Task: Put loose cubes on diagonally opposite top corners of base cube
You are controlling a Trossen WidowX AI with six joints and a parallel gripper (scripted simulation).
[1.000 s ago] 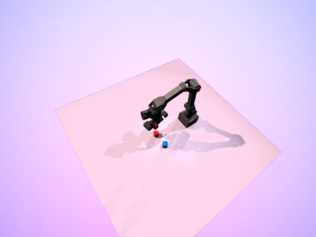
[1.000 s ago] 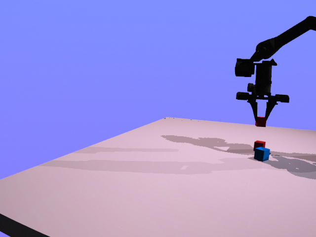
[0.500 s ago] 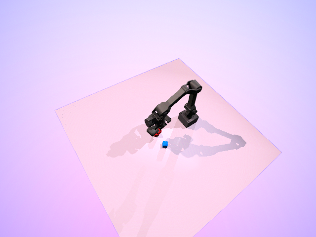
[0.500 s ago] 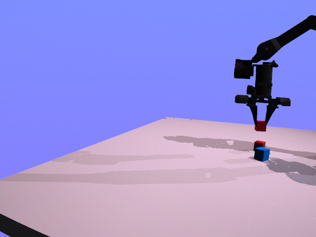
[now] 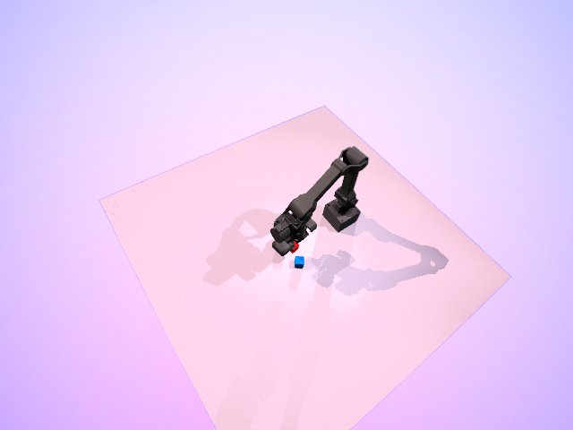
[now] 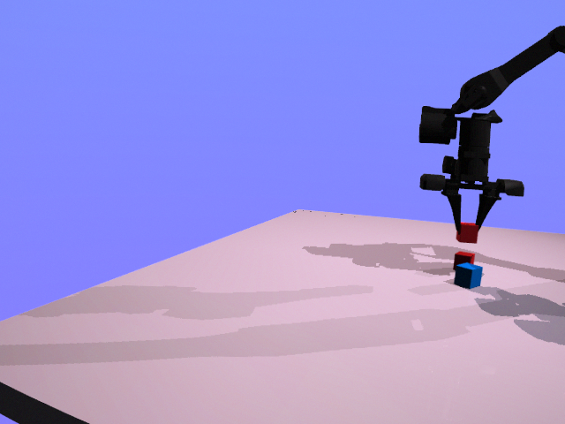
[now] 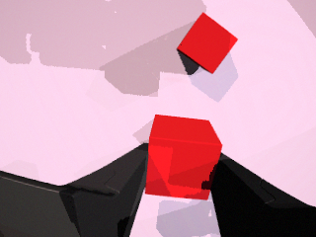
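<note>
The blue base cube lies 70 mm below my gripper tip, 50 mm to the left of it and 10 mm behind it.
</note>
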